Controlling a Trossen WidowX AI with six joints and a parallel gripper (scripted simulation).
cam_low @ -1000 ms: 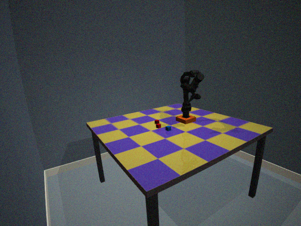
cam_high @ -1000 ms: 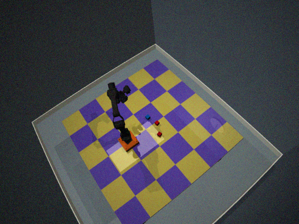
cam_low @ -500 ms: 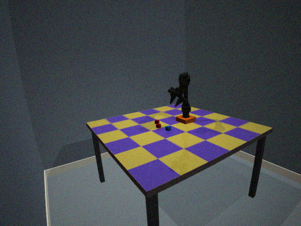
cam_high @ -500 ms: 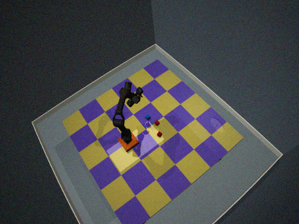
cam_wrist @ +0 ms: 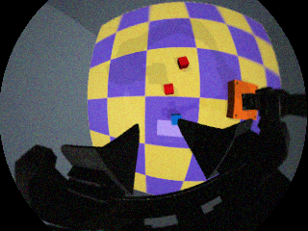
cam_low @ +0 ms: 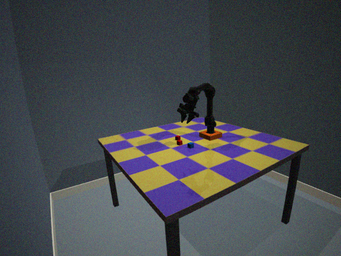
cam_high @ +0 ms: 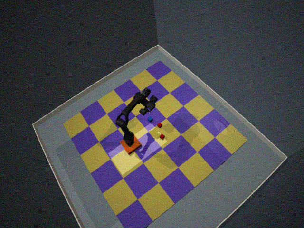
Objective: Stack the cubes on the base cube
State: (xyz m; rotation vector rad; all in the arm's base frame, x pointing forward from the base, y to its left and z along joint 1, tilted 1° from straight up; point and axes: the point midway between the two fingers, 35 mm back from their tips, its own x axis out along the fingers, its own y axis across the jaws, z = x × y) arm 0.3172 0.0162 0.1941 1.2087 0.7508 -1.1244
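My gripper tip is now 90 mm past the red cube, 180 mm to the left of it and 180 mm above it. Round my gripper tip: blue cube 30 mm behind, 30 mm to the left, 180 mm below.
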